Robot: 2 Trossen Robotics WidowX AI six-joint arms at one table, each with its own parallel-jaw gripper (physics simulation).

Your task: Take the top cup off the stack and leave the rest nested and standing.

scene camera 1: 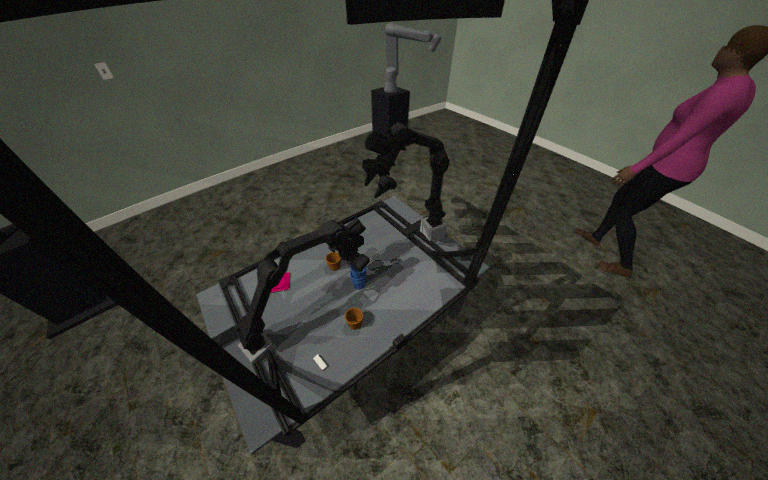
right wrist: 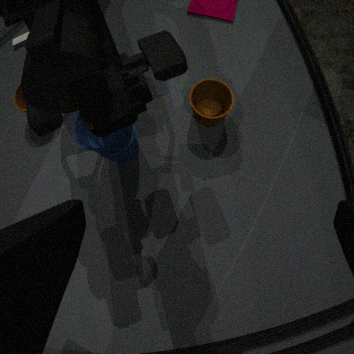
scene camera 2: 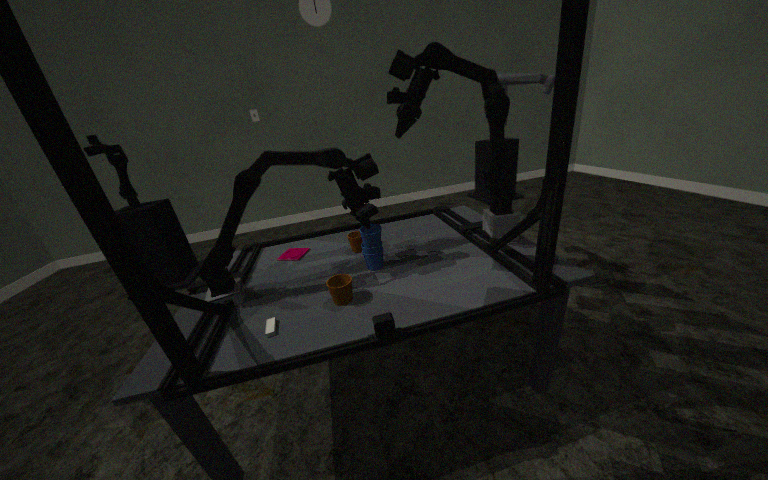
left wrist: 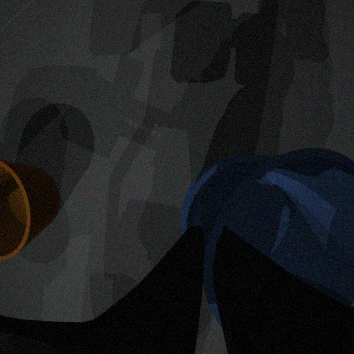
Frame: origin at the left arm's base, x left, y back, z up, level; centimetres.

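Where they show: left gripper, between the fingertips: (scene camera 1: 353, 262) (scene camera 2: 368, 228) (left wrist: 205, 237); right gripper, between the fingertips: (scene camera 1: 370, 191) (right wrist: 215, 214) (scene camera 2: 397, 137); left arm's base, origin of its link: (scene camera 1: 255, 343) (scene camera 2: 223, 289); right arm's base, origin of its link: (scene camera 1: 434, 221) (scene camera 2: 501, 211).
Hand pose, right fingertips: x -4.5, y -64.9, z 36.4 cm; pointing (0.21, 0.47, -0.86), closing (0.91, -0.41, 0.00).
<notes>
Things, the pixels of their centre, and the offset from my right fingertips. "pt": a spot on its surface instead.
- top cup, middle of its body: (left wrist: 278, 233) (right wrist: 103, 131) (scene camera 2: 371, 237) (scene camera 1: 359, 270) dx -6.5, dy +16.4, dz -29.3 cm
- orange cup, middle of its body: (left wrist: 15, 202) (right wrist: 207, 106) (scene camera 2: 358, 242) (scene camera 1: 334, 262) dx +10.7, dy +16.3, dz -37.2 cm
- pink square, a spot on its surface: (scene camera 2: 293, 254) (scene camera 1: 279, 283) pt dx +23.3, dy +40.8, dz -39.8 cm
- small white block, middle of its body: (right wrist: 23, 38) (scene camera 2: 271, 327) (scene camera 1: 320, 362) dx -18.8, dy +52.7, dz -40.0 cm
A stack of blue cups (scene camera 1: 359, 283) (scene camera 2: 373, 262) stands upright on the table. The top cup (scene camera 1: 357, 272) (scene camera 2: 370, 232) (left wrist: 310, 250) stands well up out of the cups below it; whether its base is still inside them cannot be told. My left gripper (scene camera 1: 357, 264) (scene camera 2: 367, 223) (left wrist: 205, 237) is shut on the top cup's rim, with the thin wall between the fingertips. In the right wrist view the left arm partly covers the blue cups (right wrist: 120, 149). My right gripper (scene camera 1: 374, 188) (scene camera 2: 399, 133) (right wrist: 215, 214) is open and empty, high above the table's far side.
One orange cup (scene camera 1: 333, 261) (scene camera 2: 355, 242) (right wrist: 211, 102) stands behind the stack, another (scene camera 1: 353, 318) (scene camera 2: 340, 289) in front. A pink square (scene camera 1: 281, 282) (scene camera 2: 293, 254) lies at the left, a small white block (scene camera 1: 320, 362) (scene camera 2: 271, 326) near the front. Dark frame posts rise around the table.
</notes>
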